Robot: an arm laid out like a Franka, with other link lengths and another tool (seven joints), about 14 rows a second.
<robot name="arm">
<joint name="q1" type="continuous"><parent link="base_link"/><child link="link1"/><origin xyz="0 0 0.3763"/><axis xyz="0 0 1"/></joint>
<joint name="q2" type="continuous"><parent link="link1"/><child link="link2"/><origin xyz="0 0 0"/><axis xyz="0 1 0"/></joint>
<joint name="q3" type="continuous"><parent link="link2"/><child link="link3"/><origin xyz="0 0 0.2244"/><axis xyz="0 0 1"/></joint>
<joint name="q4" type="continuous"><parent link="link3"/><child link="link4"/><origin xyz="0.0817 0 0"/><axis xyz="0 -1 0"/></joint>
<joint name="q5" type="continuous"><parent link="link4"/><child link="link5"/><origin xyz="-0.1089 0 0.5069"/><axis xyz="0 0 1"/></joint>
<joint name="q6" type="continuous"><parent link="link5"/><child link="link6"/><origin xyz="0 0 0"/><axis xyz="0 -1 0"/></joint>
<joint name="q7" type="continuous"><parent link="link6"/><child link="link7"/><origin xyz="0.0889 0 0"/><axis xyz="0 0 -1"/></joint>
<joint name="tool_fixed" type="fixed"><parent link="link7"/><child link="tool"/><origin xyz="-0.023 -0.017 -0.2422" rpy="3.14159 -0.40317 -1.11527"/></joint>
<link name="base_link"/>
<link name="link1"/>
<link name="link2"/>
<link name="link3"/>
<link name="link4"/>
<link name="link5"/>
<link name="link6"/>
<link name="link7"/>
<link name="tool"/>
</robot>
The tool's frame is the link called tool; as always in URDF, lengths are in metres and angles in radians. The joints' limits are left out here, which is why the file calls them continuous.
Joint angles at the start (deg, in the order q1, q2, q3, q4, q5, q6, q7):
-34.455 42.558 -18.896 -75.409 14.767 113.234 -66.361
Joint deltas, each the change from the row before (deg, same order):
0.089 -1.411 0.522 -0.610 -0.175 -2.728 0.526
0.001 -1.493 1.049 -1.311 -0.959 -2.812 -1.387
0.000 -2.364 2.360 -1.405 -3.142 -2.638 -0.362
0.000 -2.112 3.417 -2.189 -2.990 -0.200 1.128
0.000 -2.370 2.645 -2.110 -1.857 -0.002 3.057
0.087 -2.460 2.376 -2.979 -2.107 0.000 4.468
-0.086 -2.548 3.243 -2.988 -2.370 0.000 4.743
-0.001 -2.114 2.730 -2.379 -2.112 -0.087 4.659
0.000 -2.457 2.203 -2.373 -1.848 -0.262 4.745
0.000 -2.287 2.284 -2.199 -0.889 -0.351 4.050
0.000 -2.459 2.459 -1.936 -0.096 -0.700 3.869
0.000 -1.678 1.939 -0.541 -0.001 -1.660 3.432
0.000 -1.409 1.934 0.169 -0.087 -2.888 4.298
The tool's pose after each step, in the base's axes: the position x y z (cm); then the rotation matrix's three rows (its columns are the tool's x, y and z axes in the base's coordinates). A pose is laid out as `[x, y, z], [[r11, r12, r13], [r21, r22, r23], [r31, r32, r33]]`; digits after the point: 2 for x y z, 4 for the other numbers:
[49.63, -60.58, 12.58], [[0.5677, -0.7958, 0.2108], [-0.7593, -0.6051, -0.2395], [0.3181, -0.0241, -0.9477]]
[49.49, -58.80, 12.68], [[0.6066, -0.7706, 0.1956], [-0.7476, -0.6366, -0.1893], [0.2704, -0.0314, -0.9622]]
[50.19, -56.56, 13.71], [[0.6578, -0.7332, 0.1724], [-0.7163, -0.6798, -0.1576], [0.2327, -0.0198, -0.9723]]
[51.94, -53.75, 13.84], [[0.6937, -0.7016, 0.1628], [-0.6864, -0.7125, -0.1456], [0.2182, -0.0108, -0.9758]]
[53.35, -51.41, 14.60], [[0.6923, -0.7045, 0.1562], [-0.6882, -0.7097, -0.1504], [0.2168, -0.0034, -0.9762]]
[53.99, -48.90, 14.77], [[0.6783, -0.7235, 0.1283], [-0.7055, -0.6901, -0.1615], [0.2054, 0.0190, -0.9785]]
[55.11, -45.74, 15.06], [[0.6709, -0.7343, 0.1035], [-0.7145, -0.6775, -0.1746], [0.1983, 0.0432, -0.9792]]
[55.99, -43.03, 15.49], [[0.6600, -0.7471, 0.0791], [-0.7248, -0.6609, -0.1947], [0.1977, 0.0712, -0.9777]]
[56.48, -40.78, 16.37], [[0.6407, -0.7658, 0.0553], [-0.7400, -0.6351, -0.2216], [0.2048, 0.1011, -0.9736]]
[57.13, -38.17, 17.16], [[0.6244, -0.7801, 0.0404], [-0.7527, -0.6147, -0.2355], [0.2086, 0.1166, -0.9710]]
[57.96, -35.17, 18.35], [[0.6067, -0.7943, 0.0321], [-0.7664, -0.5952, -0.2415], [0.2110, 0.1219, -0.9699]]
[58.52, -32.82, 19.84], [[0.5883, -0.8085, 0.0167], [-0.7813, -0.5736, -0.2459], [0.2084, 0.1316, -0.9691]]
[58.75, -30.44, 21.65], [[0.5610, -0.8276, -0.0172], [-0.8037, -0.5396, -0.2510], [0.1984, 0.1547, -0.9678]]

